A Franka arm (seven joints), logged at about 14 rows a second.
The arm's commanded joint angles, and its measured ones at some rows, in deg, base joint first. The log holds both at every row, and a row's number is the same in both.
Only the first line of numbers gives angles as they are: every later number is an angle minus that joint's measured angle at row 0.
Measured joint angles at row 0:
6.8, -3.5, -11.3, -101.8, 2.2, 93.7, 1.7
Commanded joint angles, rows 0 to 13:
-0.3, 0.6, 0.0, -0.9, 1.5, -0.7, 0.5
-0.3, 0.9, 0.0, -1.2, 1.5, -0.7, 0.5
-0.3, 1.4, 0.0, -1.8, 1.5, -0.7, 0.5
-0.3, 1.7, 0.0, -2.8, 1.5, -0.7, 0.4
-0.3, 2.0, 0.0, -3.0, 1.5, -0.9, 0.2
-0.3, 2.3, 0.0, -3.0, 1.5, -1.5, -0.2
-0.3, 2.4, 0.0, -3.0, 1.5, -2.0, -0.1
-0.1, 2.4, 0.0, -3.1, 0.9, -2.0, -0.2
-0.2, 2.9, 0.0, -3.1, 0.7, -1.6, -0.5
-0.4, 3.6, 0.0, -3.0, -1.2, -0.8, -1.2
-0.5, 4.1, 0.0, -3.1, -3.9, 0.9, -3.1
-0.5, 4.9, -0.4, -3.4, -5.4, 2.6, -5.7
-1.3, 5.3, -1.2, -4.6, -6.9, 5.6, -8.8
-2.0, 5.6, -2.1, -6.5, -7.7, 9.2, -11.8
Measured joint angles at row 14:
-0.4, 4.7, -0.8, -3.9, -5.6, 3.9, -6.1
